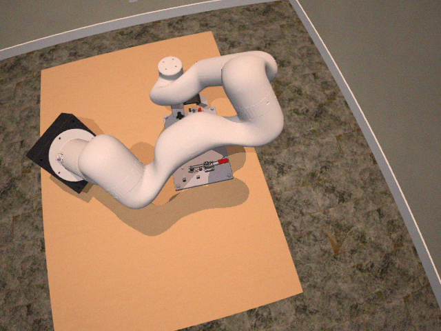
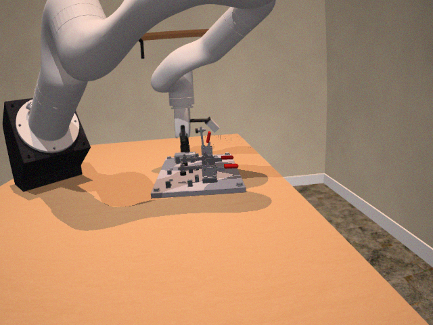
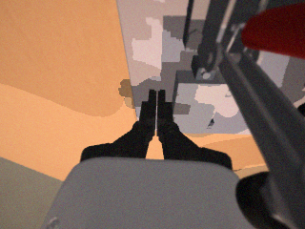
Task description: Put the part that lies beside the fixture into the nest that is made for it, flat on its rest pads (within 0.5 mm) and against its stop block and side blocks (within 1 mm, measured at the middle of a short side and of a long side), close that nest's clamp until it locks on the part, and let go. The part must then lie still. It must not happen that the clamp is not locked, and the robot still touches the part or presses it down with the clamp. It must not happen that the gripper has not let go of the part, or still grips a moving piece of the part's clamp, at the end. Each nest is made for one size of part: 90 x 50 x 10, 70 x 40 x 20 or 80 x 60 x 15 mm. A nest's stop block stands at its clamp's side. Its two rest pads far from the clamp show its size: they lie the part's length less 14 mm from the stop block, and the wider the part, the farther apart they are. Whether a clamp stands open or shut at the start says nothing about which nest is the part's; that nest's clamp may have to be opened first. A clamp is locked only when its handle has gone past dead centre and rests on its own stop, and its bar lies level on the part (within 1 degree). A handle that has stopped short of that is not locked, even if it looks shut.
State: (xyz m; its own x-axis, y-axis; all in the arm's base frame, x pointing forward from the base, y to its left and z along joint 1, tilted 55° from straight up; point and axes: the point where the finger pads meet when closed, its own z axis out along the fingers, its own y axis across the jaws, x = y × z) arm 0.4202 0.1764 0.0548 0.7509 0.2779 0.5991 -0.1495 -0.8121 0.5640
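Now: hand 1 cm past the grey block, 4 cm to the left of it and 1 cm above it. Round my hand: grey fixture plate (1 cm ahead, 15 cm to the right, 3 cm below).
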